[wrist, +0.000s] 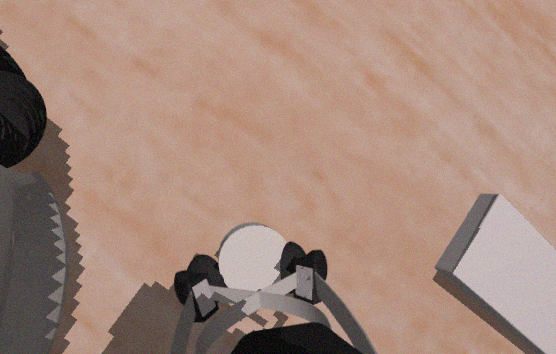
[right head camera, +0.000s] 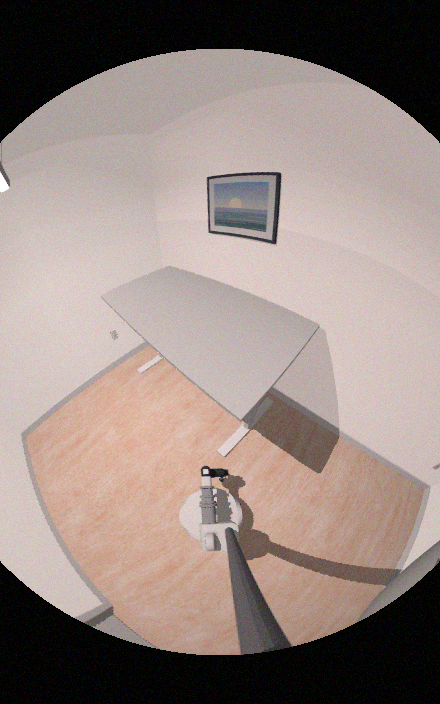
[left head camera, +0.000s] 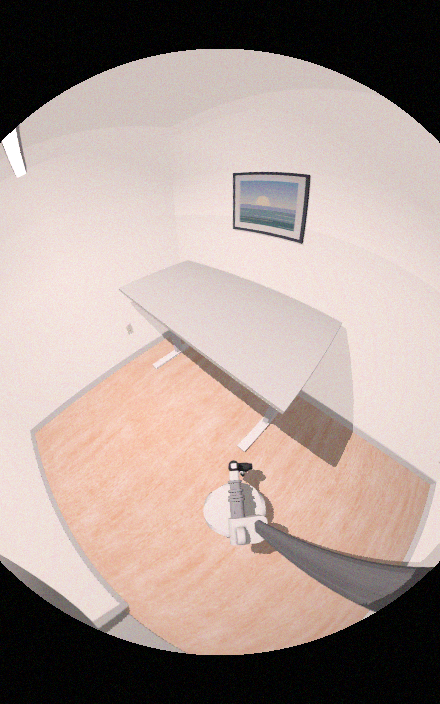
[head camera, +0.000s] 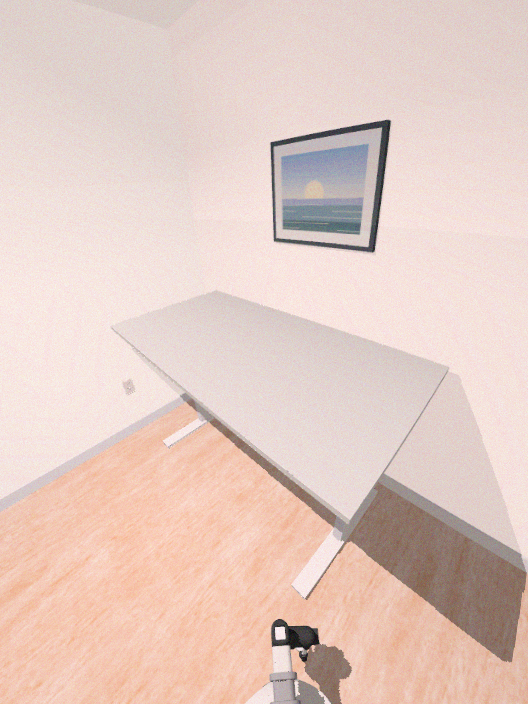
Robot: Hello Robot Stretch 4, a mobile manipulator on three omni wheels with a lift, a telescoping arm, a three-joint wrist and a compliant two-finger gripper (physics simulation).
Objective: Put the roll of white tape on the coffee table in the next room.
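Frame: origin at the robot's base, x right, y ahead, z up, level; centimetres.
Seen in the pictures: gripper, between the fingertips: (wrist: 245, 269).
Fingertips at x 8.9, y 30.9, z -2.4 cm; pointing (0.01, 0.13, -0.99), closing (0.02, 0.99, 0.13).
Note:
A point is followed by its place in that frame.
The roll of white tape (wrist: 251, 252) @[x 7.3, y 31.4, z -0.3 cm] shows in the wrist view as a white disc, flat side up, low over or on the wood floor; whether it touches the floor I cannot tell. My gripper (wrist: 245, 269) @[x 8.9, y 30.9, z -2.4 cm] (head camera: 303, 655) @[x 8.9, y 30.9, z -2.4 cm] (left head camera: 242, 472) @[x 8.9, y 30.9, z -2.4 cm] (right head camera: 223, 478) @[x 8.9, y 30.9, z -2.4 cm] points down, with its dark fingertips closed in against the left and right sides of the roll. It is shut on the roll. In the head views the arm and wrist hide the roll. The coffee table does not show in these views.
A large grey desk (head camera: 284, 381) @[x 8.0, y 86.8, z 92.3 cm] (left head camera: 233, 327) @[x 3.5, y 84.7, z 92.3 cm] (right head camera: 212, 332) @[x 9.6, y 84.3, z 92.3 cm] stands by the wall ahead. Its near white foot (head camera: 318, 568) (wrist: 505, 270) lies close to the right of the gripper in the wrist view. A wall end (left head camera: 111, 612) shows at the lower left. A framed picture (head camera: 323, 218) @[x 31.8, y 137.0, z 141.9 cm] hangs above the desk.

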